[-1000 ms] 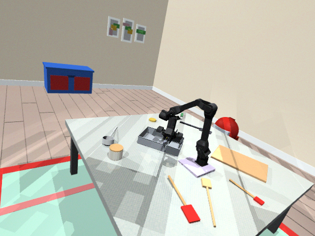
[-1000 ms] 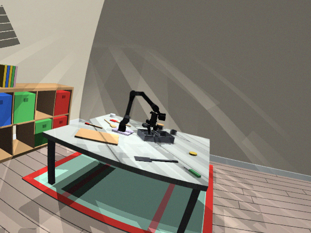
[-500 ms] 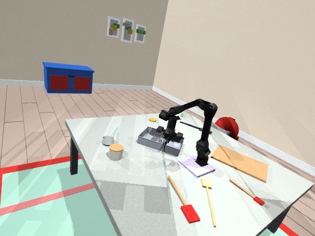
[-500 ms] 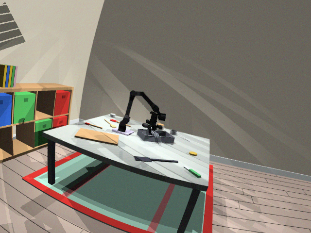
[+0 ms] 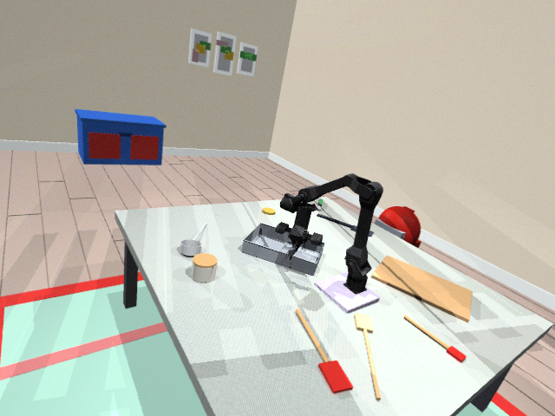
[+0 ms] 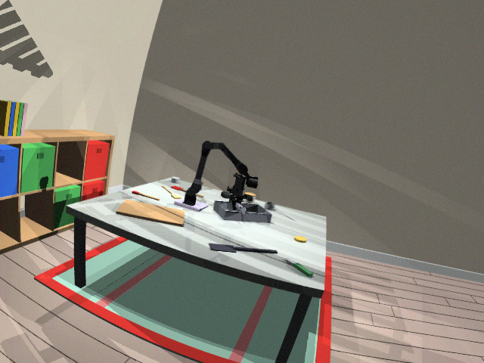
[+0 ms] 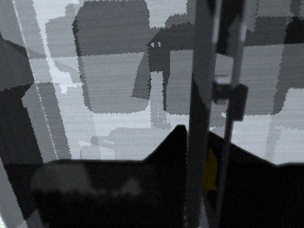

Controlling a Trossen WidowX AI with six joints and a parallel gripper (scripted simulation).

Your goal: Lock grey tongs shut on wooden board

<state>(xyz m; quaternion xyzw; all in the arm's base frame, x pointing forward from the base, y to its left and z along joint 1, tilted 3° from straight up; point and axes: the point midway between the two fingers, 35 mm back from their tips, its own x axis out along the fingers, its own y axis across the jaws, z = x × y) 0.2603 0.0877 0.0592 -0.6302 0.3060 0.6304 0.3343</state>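
The roasting tin lies 5 cm ahead of my gripper tip and 2 cm to the left of it. Also, from my gripper tip: yellow disc (44 cm ahead, 16 cm to the right, 2 cm below); then red spatula (44 cm behind, 23 cm to the left, 2 cm below); then wooden-lidded canister (40 cm to the left).
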